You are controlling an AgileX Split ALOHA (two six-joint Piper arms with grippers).
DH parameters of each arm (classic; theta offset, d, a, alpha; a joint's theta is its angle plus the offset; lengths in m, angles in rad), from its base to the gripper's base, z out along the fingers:
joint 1: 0 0.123 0 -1.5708
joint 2: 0.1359 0 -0.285 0
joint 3: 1.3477 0 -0.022 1.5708
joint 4: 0 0.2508 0 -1.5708
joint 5: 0 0 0.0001 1.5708
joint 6: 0 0.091 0 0
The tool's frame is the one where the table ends.
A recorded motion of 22 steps. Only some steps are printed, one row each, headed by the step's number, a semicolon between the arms.
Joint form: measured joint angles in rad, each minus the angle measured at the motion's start. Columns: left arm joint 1, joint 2, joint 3, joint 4, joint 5, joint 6; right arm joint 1, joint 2, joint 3, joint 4, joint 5, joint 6.
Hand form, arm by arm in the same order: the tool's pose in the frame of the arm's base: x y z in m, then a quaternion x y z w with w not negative. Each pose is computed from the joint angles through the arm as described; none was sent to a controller.
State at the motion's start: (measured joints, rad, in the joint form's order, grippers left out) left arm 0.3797 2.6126 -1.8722 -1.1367 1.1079 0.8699; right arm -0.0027 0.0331 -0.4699 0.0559 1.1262 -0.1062
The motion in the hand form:
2: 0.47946 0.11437 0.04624 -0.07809 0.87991 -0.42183 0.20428; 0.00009 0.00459 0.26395 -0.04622 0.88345 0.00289 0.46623
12: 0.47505 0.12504 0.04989 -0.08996 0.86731 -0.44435 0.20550; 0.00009 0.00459 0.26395 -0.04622 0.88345 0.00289 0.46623
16: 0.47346 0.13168 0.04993 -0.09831 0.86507 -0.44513 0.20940; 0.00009 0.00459 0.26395 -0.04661 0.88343 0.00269 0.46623
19: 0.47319 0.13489 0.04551 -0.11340 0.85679 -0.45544 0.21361; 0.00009 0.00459 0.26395 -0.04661 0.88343 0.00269 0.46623
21: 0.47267 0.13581 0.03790 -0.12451 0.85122 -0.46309 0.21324; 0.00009 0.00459 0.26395 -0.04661 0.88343 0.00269 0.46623
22: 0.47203 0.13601 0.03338 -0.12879 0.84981 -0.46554 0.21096; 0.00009 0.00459 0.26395 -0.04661 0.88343 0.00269 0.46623
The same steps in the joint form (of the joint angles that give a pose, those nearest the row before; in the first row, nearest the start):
2: 0.0062 0.0000 0.0000 -0.0112 0.0058 -0.0012; 0.0000 0.0000 0.0000 0.0000 0.0000 0.0015
12: 0.0354 0.0000 0.0000 -0.0418 0.0530 -0.0036; 0.0000 0.0000 0.0000 0.0000 0.0000 0.0015
16: 0.0497 0.0008 0.0000 -0.0482 0.0539 -0.0047; 0.0000 0.0000 0.0000 0.0000 0.0000 0.0006
19: 0.0582 0.0143 0.0000 -0.0818 0.0559 -0.0038; 0.0000 0.0000 0.0000 0.0000 0.0000 0.0006
21: 0.0617 0.0330 0.0000 -0.1054 0.0559 -0.0005; 0.0000 0.0000 0.0000 0.0000 0.0000 0.0006
22: 0.0629 0.0430 0.0000 -0.1110 0.0559 0.0003; 0.0000 0.0000 0.0000 0.0000 0.0000 0.0006

